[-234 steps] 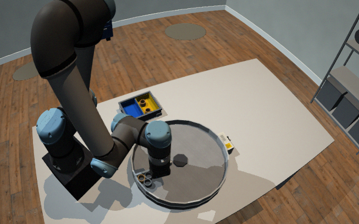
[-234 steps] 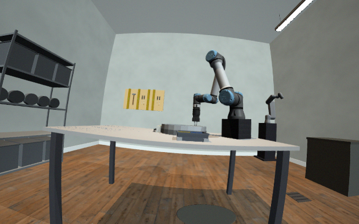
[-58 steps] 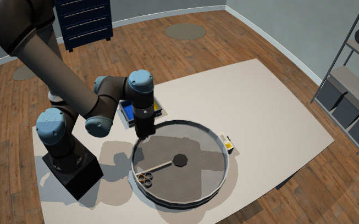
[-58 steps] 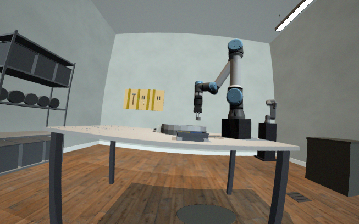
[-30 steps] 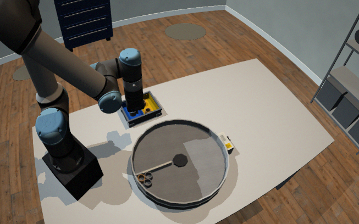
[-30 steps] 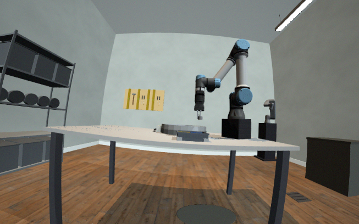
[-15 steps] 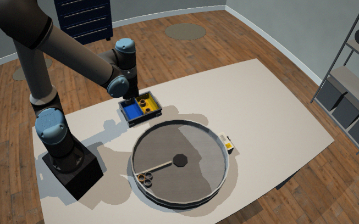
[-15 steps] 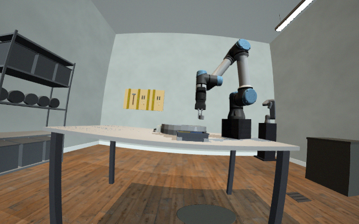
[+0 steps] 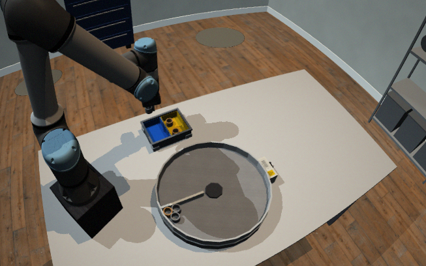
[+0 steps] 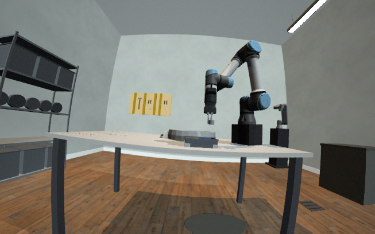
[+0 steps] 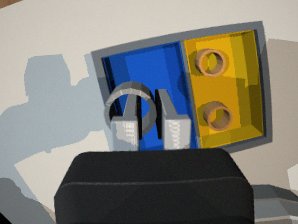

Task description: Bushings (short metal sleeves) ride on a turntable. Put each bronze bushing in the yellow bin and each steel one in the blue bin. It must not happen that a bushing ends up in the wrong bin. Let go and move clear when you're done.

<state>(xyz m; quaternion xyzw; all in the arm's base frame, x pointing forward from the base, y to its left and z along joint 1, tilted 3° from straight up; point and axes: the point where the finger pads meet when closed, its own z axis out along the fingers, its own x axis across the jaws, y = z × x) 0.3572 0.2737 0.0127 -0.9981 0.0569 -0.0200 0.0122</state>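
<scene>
My hand is 5 cm short of the bin, 3 cm to the left of it and 13 cm above it. Round my hand: round grey turntable (10 cm ahead, 40 cm to the right, 10 cm below).
</scene>
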